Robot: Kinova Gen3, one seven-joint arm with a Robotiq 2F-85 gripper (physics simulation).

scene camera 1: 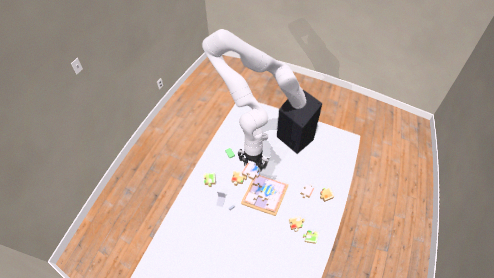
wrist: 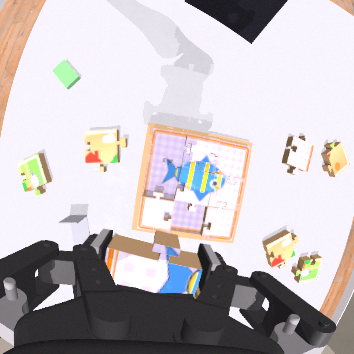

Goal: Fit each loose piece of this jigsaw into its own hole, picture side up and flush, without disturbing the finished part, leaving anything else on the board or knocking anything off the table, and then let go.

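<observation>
My gripper (scene camera 1: 252, 163) (wrist: 154, 249) is shut on a fish-tail jigsaw piece (scene camera 1: 251, 171) (wrist: 142, 270), pale pink check with blue and an orange edge line. It holds the piece picture side up, above the table beside the board. The wooden-framed board (scene camera 1: 259, 209) (wrist: 143, 180) bears a blue and yellow fish. Purple-tinted areas at its upper left, left and lower middle look recessed, with brown piece sides beside them. A loose pale piece (scene camera 1: 308, 191) (wrist: 300, 154) with an orange edge line lies to the board's right. The gripper hides part of the held piece.
Yellow-red pieces (scene camera 1: 237, 177) (wrist: 102, 146) (scene camera 1: 296, 223) (wrist: 281, 247), green pieces (scene camera 1: 209, 179) (wrist: 34, 172) (scene camera 1: 310, 236) (wrist: 307, 268) and a yellow piece (scene camera 1: 326, 194) (wrist: 335, 158) lie around. A green block (scene camera 1: 230, 152) (wrist: 66, 74), grey bracket (scene camera 1: 221, 198) (wrist: 79, 227) and small grey block (scene camera 1: 231, 207) lie left.
</observation>
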